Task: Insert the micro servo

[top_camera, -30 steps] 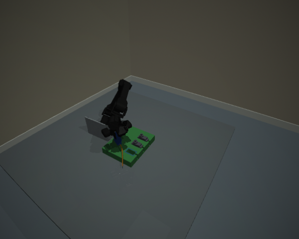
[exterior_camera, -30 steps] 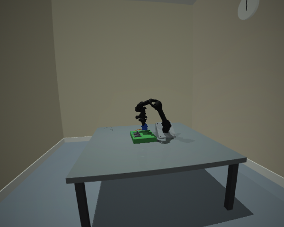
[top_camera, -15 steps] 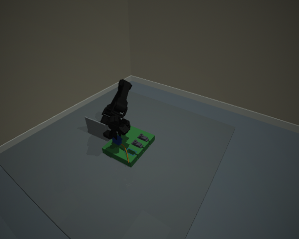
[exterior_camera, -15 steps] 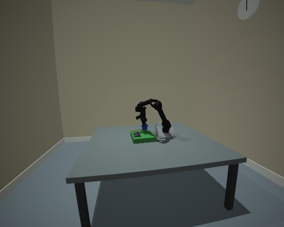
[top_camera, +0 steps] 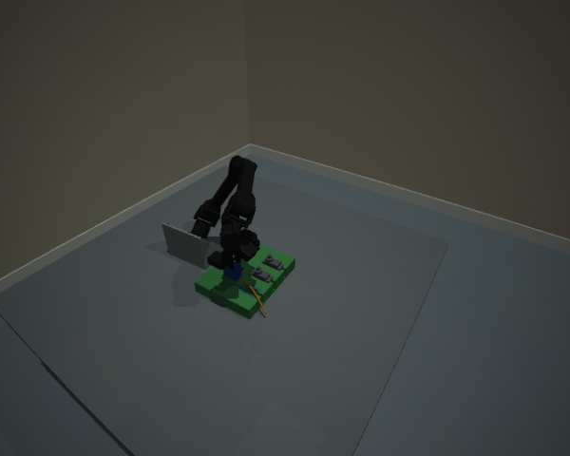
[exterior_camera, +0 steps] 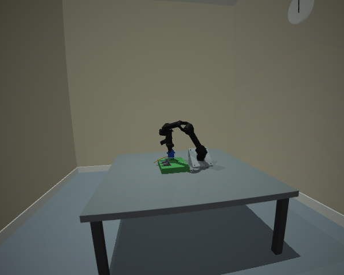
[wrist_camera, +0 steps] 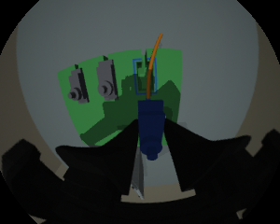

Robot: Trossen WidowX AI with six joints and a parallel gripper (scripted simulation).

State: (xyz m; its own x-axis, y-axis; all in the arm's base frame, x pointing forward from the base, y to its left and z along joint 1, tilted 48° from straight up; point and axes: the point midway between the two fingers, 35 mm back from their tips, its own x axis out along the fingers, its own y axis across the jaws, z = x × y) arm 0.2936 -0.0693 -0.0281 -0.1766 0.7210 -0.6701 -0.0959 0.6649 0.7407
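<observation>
Now: the green deck 60 mm behind my gripper tip, 70 mm to the left of it and 100 mm below it.
</observation>
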